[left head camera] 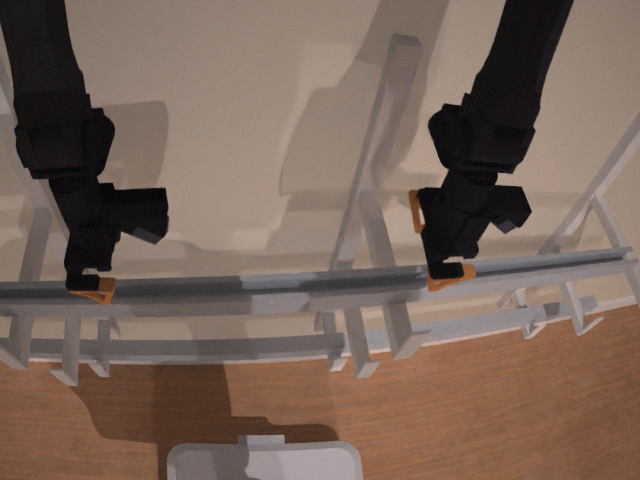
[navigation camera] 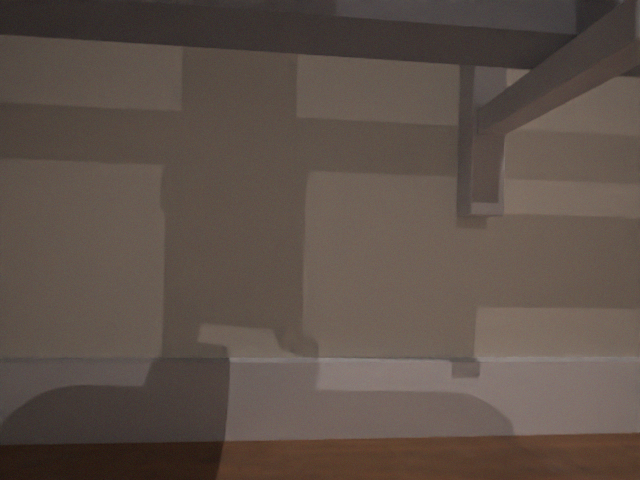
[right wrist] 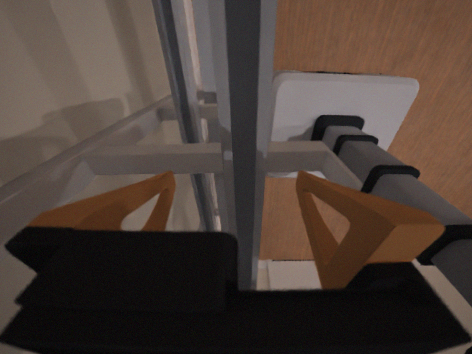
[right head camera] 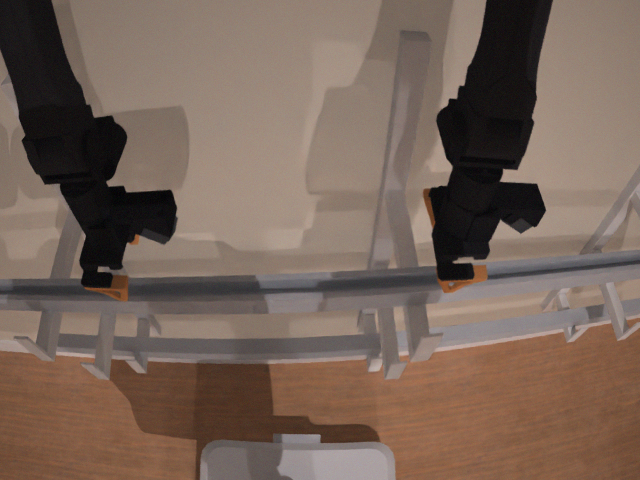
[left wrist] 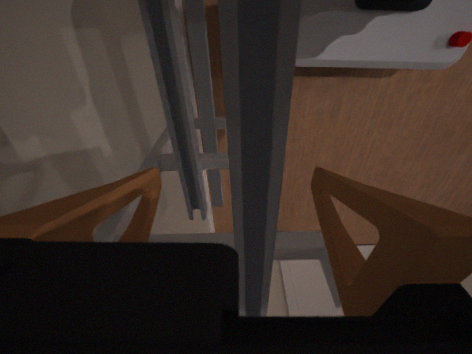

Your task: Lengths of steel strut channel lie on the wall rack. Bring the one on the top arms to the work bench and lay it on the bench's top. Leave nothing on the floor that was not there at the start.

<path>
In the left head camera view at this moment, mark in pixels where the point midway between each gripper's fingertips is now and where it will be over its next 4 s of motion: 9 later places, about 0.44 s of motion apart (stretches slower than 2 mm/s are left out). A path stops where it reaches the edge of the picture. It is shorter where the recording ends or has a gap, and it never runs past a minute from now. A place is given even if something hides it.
My left gripper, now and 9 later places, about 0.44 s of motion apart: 109,272; 114,272; 114,278; 116,285; 120,304; 107,307; 100,243; 98,254; 94,283; 82,406
My right gripper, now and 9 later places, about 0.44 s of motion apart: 426,260; 421,270; 420,275; 413,284; 415,297; 437,288; 439,250; 440,255; 443,270; 465,374
</path>
